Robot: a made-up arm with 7 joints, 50 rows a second.
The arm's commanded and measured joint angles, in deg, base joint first. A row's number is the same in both.
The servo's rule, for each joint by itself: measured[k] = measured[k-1] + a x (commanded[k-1-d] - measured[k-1]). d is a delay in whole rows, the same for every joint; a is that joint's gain. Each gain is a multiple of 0.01, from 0.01 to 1. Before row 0 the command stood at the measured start. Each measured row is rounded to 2 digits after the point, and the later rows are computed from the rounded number. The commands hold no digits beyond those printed.
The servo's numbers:
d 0
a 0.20 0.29 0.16 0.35 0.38 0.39 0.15
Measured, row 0:
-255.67, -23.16, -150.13, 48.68, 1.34, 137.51, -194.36
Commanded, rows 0 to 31:
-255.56, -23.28, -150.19, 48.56, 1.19, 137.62, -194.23
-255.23, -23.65, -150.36, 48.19, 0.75, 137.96, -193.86
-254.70, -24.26, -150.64, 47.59, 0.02, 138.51, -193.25
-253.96, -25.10, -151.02, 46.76, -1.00, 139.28, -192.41
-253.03, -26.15, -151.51, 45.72, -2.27, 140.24, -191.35
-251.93, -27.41, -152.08, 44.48, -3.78, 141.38, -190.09
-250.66, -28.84, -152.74, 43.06, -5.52, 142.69, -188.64
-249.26, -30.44, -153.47, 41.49, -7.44, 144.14, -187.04
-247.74, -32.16, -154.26, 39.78, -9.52, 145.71, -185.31
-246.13, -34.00, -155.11, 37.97, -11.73, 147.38, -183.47
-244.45, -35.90, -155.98, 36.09, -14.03, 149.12, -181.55
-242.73, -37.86, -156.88, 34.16, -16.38, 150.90, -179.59
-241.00, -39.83, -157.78, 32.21, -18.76, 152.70, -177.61
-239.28, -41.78, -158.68, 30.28, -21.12, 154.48, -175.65
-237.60, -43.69, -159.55, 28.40, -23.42, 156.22, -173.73
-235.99, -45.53, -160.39, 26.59, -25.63, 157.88, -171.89
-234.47, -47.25, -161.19, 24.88, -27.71, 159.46, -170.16
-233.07, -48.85, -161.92, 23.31, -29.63, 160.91, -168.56
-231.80, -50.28, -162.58, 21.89, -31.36, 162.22, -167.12
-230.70, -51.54, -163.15, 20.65, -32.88, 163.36, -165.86
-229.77, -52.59, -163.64, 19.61, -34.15, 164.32, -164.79
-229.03, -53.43, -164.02, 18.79, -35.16, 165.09, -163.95
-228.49, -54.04, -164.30, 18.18, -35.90, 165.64, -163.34
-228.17, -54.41, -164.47, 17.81, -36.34, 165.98, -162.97
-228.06, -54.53, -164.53, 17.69, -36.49, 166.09, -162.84
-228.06, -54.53, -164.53, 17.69, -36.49, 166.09, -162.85
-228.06, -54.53, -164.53, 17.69, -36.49, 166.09, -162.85
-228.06, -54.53, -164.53, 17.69, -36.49, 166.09, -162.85
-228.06, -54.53, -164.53, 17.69, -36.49, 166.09, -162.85
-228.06, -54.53, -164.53, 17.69, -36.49, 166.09, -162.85
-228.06, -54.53, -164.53, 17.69, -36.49, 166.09, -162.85
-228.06, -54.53, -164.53, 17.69, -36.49, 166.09, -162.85
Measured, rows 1 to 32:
-255.65, -23.19, -150.14, 48.64, 1.28, 137.55, -194.34
-255.57, -23.32, -150.18, 48.48, 1.08, 137.71, -194.27
-255.40, -23.59, -150.25, 48.17, 0.68, 138.02, -194.12
-255.11, -24.03, -150.37, 47.68, 0.04, 138.51, -193.86
-254.69, -24.64, -150.55, 46.99, -0.84, 139.18, -193.48
-254.14, -25.44, -150.79, 46.11, -1.96, 140.04, -192.97
-253.44, -26.43, -151.10, 45.04, -3.31, 141.07, -192.32
-252.60, -27.59, -151.48, 43.80, -4.88, 142.27, -191.53
-251.63, -28.92, -151.92, 42.39, -6.64, 143.61, -190.60
-250.53, -30.39, -152.43, 40.84, -8.57, 145.08, -189.53
-249.31, -31.99, -153.00, 39.18, -10.64, 146.66, -188.33
-247.99, -33.69, -153.62, 37.42, -12.82, 148.31, -187.02
-246.59, -35.47, -154.29, 35.60, -15.08, 150.02, -185.61
-245.13, -37.30, -154.99, 33.74, -17.38, 151.76, -184.12
-243.62, -39.15, -155.72, 31.87, -19.68, 153.50, -182.56
-242.09, -41.00, -156.47, 30.02, -21.94, 155.21, -180.96
-240.57, -42.81, -157.23, 28.22, -24.13, 156.87, -179.34
-239.07, -44.56, -157.98, 26.50, -26.22, 158.45, -177.72
-237.62, -46.22, -158.72, 24.89, -28.17, 159.92, -176.13
-236.24, -47.76, -159.43, 23.41, -29.96, 161.26, -174.59
-234.95, -49.16, -160.10, 22.08, -31.55, 162.45, -173.12
-233.77, -50.40, -160.73, 20.93, -32.92, 163.48, -171.74
-232.71, -51.46, -161.30, 19.97, -34.05, 164.32, -170.48
-231.80, -52.32, -161.81, 19.21, -34.92, 164.97, -169.35
-231.05, -52.96, -162.25, 18.68, -35.52, 165.41, -168.37
-230.45, -53.42, -162.61, 18.33, -35.89, 165.68, -167.54
-229.97, -53.74, -162.92, 18.11, -36.12, 165.84, -166.84
-229.59, -53.97, -163.18, 17.96, -36.26, 165.94, -166.24
-229.28, -54.13, -163.40, 17.87, -36.35, 166.00, -165.73
-229.04, -54.25, -163.58, 17.81, -36.40, 166.04, -165.30
-228.84, -54.33, -163.73, 17.77, -36.43, 166.06, -164.93
-228.68, -54.39, -163.86, 17.74, -36.45, 166.07, -164.62

